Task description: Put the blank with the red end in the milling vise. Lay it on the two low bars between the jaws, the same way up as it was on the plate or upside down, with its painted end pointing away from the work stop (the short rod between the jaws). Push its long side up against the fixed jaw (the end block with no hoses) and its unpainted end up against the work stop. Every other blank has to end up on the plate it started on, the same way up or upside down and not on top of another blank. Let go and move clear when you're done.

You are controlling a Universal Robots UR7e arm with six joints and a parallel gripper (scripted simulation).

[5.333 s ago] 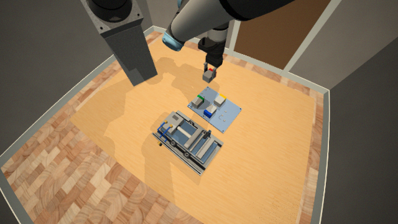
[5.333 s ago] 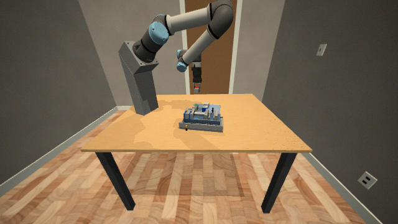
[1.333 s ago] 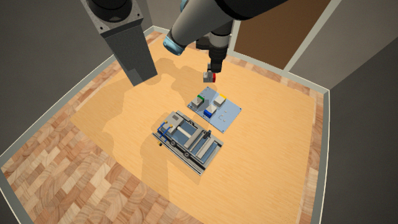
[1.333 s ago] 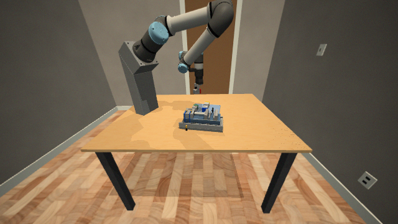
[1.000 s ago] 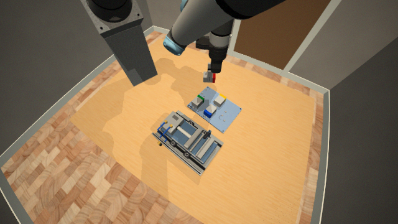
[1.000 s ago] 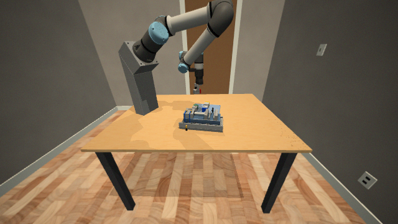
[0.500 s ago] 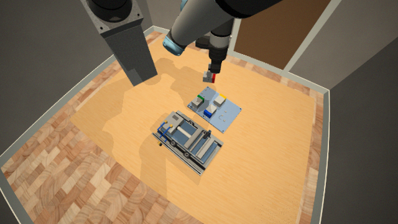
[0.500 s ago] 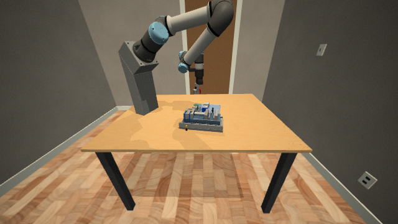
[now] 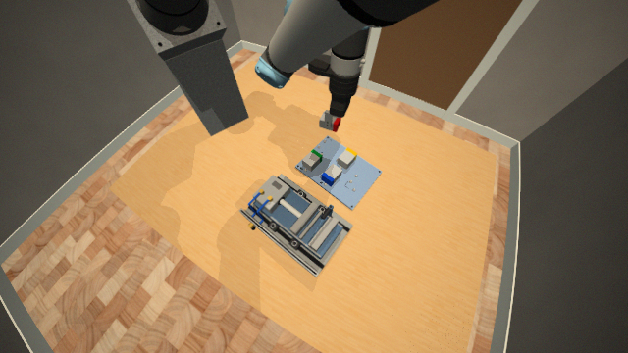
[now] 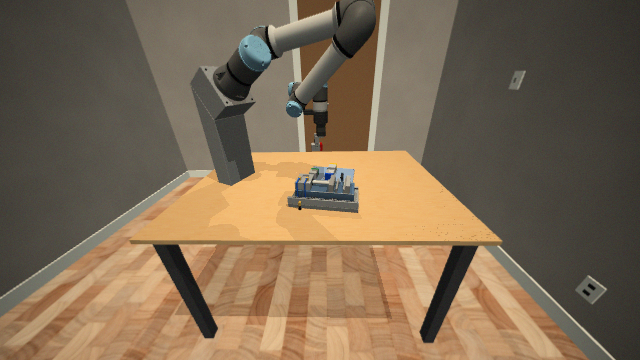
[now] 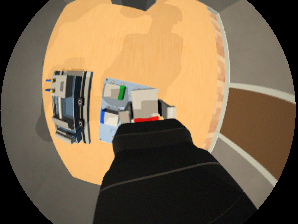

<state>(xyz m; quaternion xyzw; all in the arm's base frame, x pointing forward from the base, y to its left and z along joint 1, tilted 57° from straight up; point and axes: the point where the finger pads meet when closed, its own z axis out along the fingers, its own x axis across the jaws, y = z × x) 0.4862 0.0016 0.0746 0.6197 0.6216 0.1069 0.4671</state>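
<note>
Right now the red-ended blank is 20 mm below my hand. Also, from my hand: green-ended blank: 50 mm behind, 70 mm to the right, 140 mm below; then yellow-ended blank: 70 mm ahead, 50 mm to the right, 140 mm below; then blue-ended blank: 20 mm ahead, 130 mm to the right, 140 mm below.
</note>
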